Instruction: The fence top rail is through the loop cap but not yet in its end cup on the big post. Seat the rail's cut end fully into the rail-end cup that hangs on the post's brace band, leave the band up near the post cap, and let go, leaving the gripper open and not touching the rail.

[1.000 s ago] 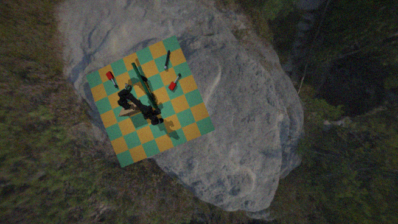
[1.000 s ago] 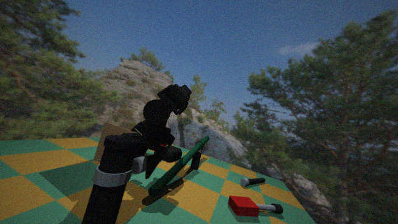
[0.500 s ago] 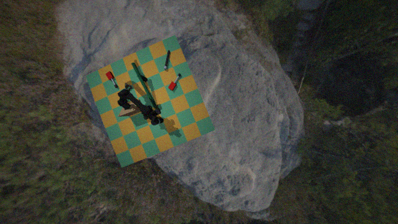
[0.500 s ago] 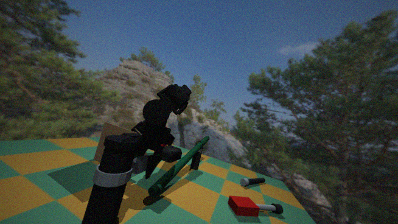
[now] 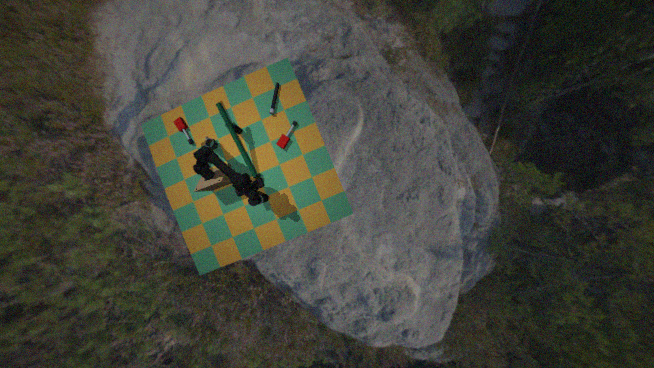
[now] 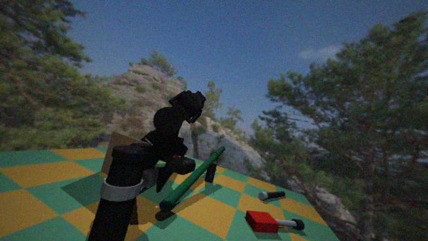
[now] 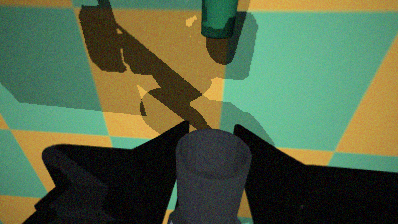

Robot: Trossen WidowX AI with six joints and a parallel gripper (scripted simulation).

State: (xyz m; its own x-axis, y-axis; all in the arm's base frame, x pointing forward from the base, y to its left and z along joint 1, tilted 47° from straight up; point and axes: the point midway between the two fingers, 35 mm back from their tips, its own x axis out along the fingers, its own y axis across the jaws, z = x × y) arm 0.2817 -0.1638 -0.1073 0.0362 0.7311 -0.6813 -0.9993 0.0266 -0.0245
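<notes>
The grey rail-end cup lies 4 cm above my gripper tip and 3 cm to the right of it. From my gripper tip the other things lie so: small dark post: 46 cm to the left, 1 cm above.
</notes>
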